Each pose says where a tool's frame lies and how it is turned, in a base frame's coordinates. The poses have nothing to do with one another.
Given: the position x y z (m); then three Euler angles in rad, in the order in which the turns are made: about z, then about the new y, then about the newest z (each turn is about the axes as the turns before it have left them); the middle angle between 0 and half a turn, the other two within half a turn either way.
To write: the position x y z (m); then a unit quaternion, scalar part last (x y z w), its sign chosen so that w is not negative. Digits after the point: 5 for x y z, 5 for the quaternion.
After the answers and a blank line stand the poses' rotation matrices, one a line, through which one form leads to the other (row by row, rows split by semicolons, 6 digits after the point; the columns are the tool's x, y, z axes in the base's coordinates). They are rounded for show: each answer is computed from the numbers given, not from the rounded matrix.
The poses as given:
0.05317, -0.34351, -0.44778, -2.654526, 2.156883, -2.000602
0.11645, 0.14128, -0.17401, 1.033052, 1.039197, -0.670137
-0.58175, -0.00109, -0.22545, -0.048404, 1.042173, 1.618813
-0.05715, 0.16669, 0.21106, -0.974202, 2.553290, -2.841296
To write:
0.05317, -0.34351, -0.44778, -0.28302, -0.83454, 0.34368, 0.32455
0.11645, 0.14128, -0.17401, -0.37356, 0.32711, 0.15665, 0.85377
-0.58175, -0.00109, -0.22545, 0.36857, 0.33464, 0.61314, 0.61338
-0.05715, 0.16669, 0.21106, 0.76921, -0.56943, 0.27362, 0.09585

-0.629140 0.249300 -0.736229; 0.695462 0.603564 -0.389926; 0.347153 -0.757337 -0.553105
0.736926 -0.511864 0.441515; 0.023091 0.671835 0.740340; -0.675579 -0.535381 0.506913
0.024150 -0.505496 0.862491; 0.998849 -0.023567 -0.041781; 0.041447 0.862507 0.504345
0.201756 -0.928485 0.311787; -0.823573 -0.333120 -0.459084; 0.530115 -0.164156 -0.831884

